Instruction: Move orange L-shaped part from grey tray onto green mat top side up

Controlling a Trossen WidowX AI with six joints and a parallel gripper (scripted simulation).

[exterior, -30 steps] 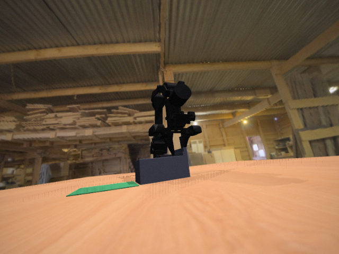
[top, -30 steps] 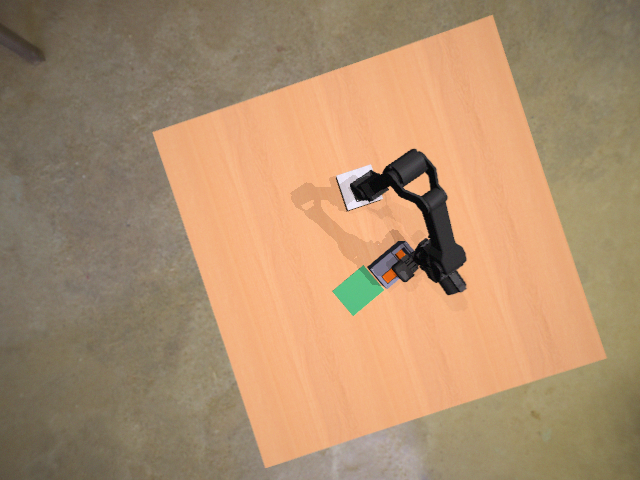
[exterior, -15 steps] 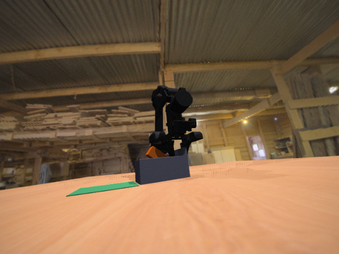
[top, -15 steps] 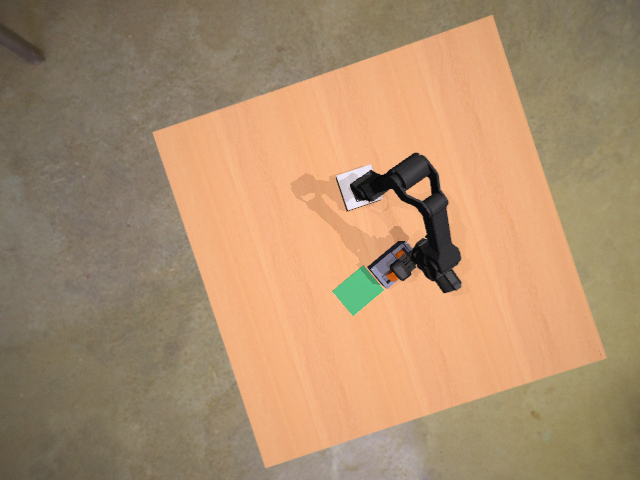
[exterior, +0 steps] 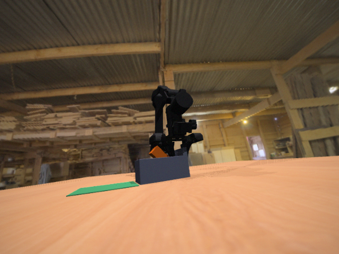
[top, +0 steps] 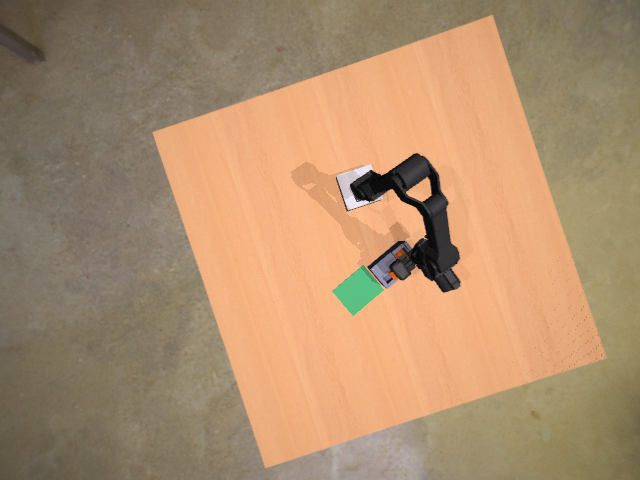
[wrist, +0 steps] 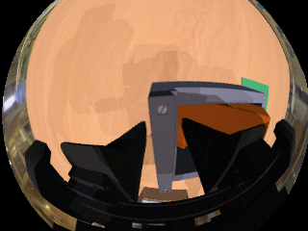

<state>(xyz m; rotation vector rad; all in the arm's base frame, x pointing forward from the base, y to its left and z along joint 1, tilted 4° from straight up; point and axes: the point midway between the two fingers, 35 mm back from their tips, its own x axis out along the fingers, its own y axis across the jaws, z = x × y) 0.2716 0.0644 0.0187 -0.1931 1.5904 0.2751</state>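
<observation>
The orange L-shaped part lies 1 cm ahead of my gripper tip and 4 cm to the right of it. Also, from my gripper tip: green mat 6 cm ahead, 21 cm to the right, 5 cm below.
</observation>
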